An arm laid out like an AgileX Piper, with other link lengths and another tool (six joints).
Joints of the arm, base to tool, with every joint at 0 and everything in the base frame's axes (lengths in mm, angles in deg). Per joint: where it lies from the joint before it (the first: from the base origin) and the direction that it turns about. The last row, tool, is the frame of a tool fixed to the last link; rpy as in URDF.
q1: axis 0 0 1 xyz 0 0 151.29
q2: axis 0 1 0 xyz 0 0 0
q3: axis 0 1 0 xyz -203.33 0 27.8
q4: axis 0.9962 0 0.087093 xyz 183.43 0 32.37
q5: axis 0 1 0 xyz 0 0 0
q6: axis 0.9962 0 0.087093 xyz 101.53 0 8.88
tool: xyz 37.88 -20 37.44 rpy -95.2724 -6.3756 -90.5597
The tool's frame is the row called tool.
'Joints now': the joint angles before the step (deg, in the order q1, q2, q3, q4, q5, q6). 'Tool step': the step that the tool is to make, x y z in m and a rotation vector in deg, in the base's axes. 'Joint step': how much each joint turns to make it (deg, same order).
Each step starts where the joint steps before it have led.
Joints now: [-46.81, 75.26, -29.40, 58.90, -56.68, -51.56]
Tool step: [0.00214, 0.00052, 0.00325, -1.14, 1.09, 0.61]
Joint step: [0.00, -0.03, 0.00, -1.43, -0.52, -0.30]
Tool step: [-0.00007, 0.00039, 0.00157, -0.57, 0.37, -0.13]
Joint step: [0.00, 0.00, -0.01, -0.31, -0.53, -0.19]
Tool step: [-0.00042, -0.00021, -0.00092, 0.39, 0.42, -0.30]
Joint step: [0.00, 0.04, 0.00, 0.54, 0.07, -0.70]
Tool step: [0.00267, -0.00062, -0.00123, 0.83, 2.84, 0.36]
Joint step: [0.00, -0.01, 0.00, 0.26, 0.76, -3.03]
